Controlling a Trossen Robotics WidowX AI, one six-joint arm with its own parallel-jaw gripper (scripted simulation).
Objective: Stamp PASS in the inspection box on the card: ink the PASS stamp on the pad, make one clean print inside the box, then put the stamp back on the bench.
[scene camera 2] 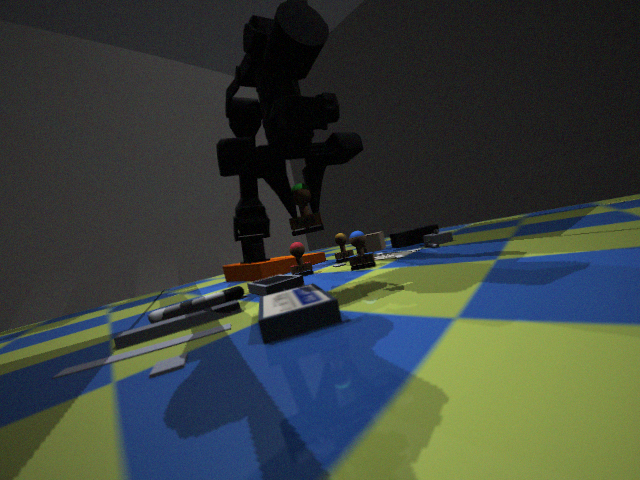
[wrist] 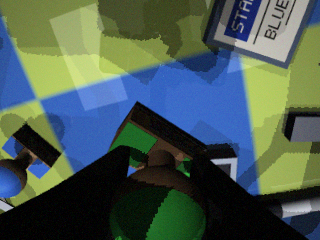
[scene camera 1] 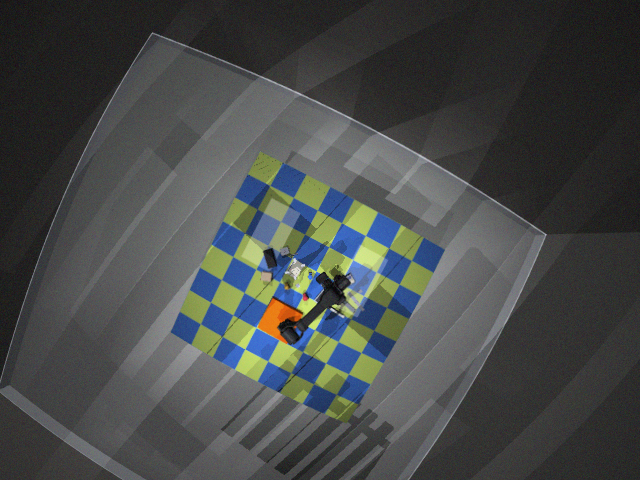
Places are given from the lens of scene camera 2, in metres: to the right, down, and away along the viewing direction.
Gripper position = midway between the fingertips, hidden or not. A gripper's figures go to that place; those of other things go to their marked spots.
my gripper [scene camera 2: 305, 215]: -0.02, -0.03, 0.32
green-knobbed stamp [scene camera 2: 302, 194]: -0.02, -0.06, 0.30
marker [scene camera 2: 194, 305]: -0.17, 0.09, 0.33
flat ruler [scene camera 2: 166, 344]: -0.14, 0.10, 0.21
The marked spots on the green-knobbed stamp and the marker are 0.21 m apart.
